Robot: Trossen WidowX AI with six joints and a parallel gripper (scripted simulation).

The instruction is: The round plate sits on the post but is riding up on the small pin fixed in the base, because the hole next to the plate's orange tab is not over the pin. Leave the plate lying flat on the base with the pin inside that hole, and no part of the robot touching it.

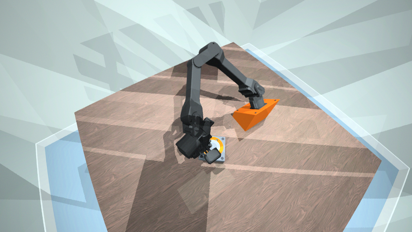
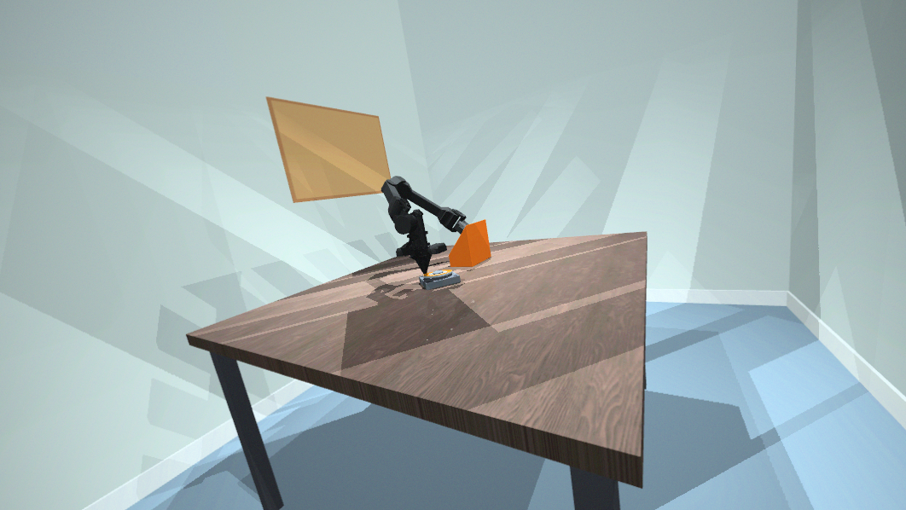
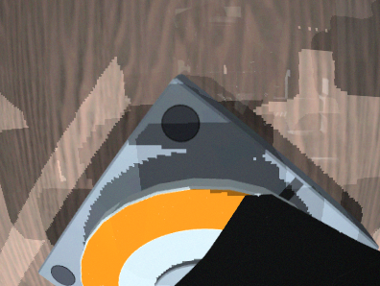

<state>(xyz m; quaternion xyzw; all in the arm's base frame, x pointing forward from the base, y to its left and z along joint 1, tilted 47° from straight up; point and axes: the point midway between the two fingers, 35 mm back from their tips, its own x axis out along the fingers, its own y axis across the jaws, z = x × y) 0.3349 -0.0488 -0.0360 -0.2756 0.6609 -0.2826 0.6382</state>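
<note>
Right now the round plate is 3 cm behind my gripper tip, 1 cm to the left of it and 1 cm below it.
</note>
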